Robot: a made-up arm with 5 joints. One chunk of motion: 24 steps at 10 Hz.
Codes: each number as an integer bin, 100 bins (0 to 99) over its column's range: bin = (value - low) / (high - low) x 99, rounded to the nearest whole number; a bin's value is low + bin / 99 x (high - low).
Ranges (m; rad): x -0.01..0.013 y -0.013..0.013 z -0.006..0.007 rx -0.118..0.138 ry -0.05..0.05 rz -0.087..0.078
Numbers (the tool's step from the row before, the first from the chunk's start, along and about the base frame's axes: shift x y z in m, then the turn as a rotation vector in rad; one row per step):
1: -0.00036 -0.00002 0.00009 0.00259 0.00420 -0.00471
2: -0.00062 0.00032 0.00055 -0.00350 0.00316 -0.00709
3: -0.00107 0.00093 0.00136 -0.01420 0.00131 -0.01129
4: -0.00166 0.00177 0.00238 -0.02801 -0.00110 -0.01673
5: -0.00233 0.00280 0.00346 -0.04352 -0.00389 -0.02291
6: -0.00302 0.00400 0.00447 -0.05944 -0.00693 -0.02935
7: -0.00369 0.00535 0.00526 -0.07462 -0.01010 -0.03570
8: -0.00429 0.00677 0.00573 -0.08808 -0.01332 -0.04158
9: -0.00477 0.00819 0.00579 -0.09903 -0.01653 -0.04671
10: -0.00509 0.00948 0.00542 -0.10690 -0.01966 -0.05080
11: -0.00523 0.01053 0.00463 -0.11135 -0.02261 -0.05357
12: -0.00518 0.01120 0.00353 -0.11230 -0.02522 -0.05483
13: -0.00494 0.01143 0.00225 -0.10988 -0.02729 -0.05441
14: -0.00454 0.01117 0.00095 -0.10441 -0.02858 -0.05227
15: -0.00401 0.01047 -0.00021 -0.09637 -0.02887 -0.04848
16: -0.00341 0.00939 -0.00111 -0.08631 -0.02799 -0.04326
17: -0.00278 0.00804 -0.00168 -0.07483 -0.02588 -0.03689
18: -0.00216 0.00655 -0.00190 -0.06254 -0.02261 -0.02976
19: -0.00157 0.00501 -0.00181 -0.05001 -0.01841 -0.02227
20: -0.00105 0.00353 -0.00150 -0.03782 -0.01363 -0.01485
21: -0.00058 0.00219 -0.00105 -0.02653 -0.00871 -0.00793
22: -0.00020 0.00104 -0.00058 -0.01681 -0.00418 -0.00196
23: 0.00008 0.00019 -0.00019 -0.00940 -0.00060 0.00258
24: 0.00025 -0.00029 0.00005 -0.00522 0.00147 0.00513
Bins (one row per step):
1: 41 49 46 47 54 49
2: 40 51 50 44 53 48
3: 38 53 56 40 51 45
4: 36 56 64 35 48 42
5: 33 60 72 29 46 38
6: 30 65 80 23 43 35
7: 27 70 86 17 40 31
8: 25 75 89 12 36 27
9: 23 81 90 7 33 24
10: 21 86 87 4 30 22
11: 21 90 81 3 27 20
12: 21 92 73 2 25 19
13: 22 93 63 3 22 20
14: 24 92 53 5 21 21
15: 26 89 44 8 21 23
16: 28 85 37 12 22 26
17: 31 80 33 17 24 30
18: 34 74 31 21 27 34
19: 36 69 32 26 31 39
20: 39 63 34 31 36 43
21: 41 58 38 35 41 47
22: 42 53 41 39 45 51
23: 43 50 44 42 49 54
24: 44 48 46 44 51 55

